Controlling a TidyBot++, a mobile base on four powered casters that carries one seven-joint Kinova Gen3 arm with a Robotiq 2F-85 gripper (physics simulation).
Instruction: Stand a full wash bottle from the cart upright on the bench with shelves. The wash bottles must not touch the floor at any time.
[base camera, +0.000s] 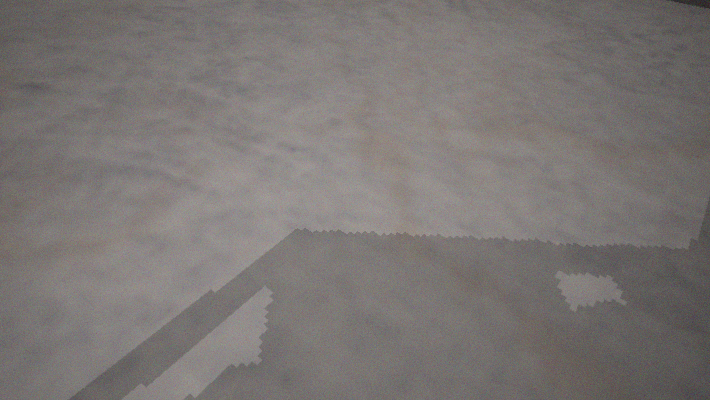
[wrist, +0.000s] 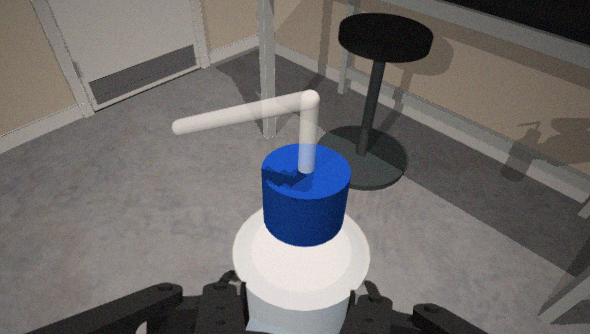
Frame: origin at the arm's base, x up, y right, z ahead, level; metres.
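Where they show: gripper, fingertip midpoint: (wrist: 299, 285).
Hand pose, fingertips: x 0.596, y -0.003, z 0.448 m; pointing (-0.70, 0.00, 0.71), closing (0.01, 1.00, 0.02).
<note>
After its pixels a point has its place.
A wash bottle (wrist: 300, 272) @(x 0.639, y -0.003, z 0.432 m) with a white shoulder, a blue cap and a bent white spout shows at the bottom middle of the wrist view. My gripper (wrist: 299, 285) @(x 0.596, y -0.003, z 0.448 m) is shut on its body, one finger on each side. The bottle is held above the floor, and its lower part is hidden below the frame edge. A dark table top (wrist: 545, 15) @(x 0.518, y 0.489, z 1.163 m) on pale metal legs shows at the upper right of the wrist view; I cannot tell whether it is the bench with shelves. The cart does not show in either view.
A black round stool (wrist: 385, 37) stands beyond the bottle, under the table's edge. A table leg (wrist: 267, 65) @(x 0.029, y -0.242, z 1.764 m) stands left of it. A door (wrist: 130, 35) @(x -0.028, y -1.101, z 2.153 m) is at the back left. The base camera shows grey floor (base camera: 350, 125) @(x -0.396, y 0.039, z 0.628 m) with shadows.
</note>
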